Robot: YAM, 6 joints.
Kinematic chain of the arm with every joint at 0, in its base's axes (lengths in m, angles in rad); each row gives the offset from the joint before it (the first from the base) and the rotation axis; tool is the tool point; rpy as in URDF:
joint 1: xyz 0 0 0.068 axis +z
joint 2: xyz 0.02 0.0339 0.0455 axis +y
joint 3: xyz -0.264 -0.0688 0 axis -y
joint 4: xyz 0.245 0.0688 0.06 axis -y
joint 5: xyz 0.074 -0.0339 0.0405 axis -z
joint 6: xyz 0.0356 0 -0.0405 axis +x
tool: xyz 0 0 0 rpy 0 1.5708 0
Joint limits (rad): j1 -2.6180..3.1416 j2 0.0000..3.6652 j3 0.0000..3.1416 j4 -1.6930..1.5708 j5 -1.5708..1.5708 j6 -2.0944..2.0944
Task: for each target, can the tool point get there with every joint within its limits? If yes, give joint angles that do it. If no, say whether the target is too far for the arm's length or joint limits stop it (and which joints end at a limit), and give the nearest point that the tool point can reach.
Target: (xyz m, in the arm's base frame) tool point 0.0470 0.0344 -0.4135
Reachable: no: joint limits stop it (at a limit: joint 2) | nearest point 0.0739 0.0541 -0.3445 | short by 0.077 m
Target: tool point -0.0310 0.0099 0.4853
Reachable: yes | joints 2.4353 0.4963 1.2314 -0.3805 -0.3601 1.1335
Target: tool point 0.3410 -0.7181 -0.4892
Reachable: no: too far | nearest point 0.2242 -0.4722 -0.2547 | short by 0.359 m
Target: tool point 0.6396 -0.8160 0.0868
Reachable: no: too far | nearest point 0.3983 -0.5081 0.0971 | short by 0.391 m
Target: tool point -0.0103 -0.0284 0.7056
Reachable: yes | joints 1.2163 1.4396 2.5522 1.1538 0.0048 -0.7477
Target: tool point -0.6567 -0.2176 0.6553
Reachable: no: too far | nearest point -0.4412 -0.2353 0.5088 | short by 0.261 m
